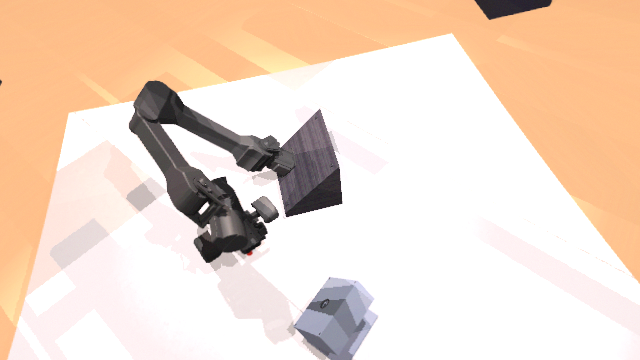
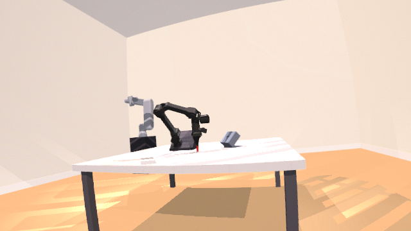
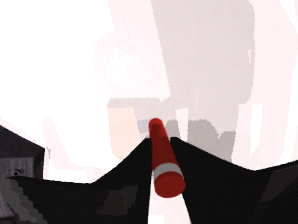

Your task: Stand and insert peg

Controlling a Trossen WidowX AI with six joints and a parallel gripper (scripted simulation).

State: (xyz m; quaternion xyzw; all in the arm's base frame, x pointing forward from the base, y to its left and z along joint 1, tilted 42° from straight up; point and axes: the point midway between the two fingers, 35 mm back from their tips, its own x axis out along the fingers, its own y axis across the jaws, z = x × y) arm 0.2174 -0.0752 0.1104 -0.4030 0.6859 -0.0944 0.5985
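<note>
The sloped panel lies 210 mm ahead of my gripper tip, 170 mm to the left of it and 20 mm above it. Also, from my gripper tip: red peg: 20 mm above.
</note>
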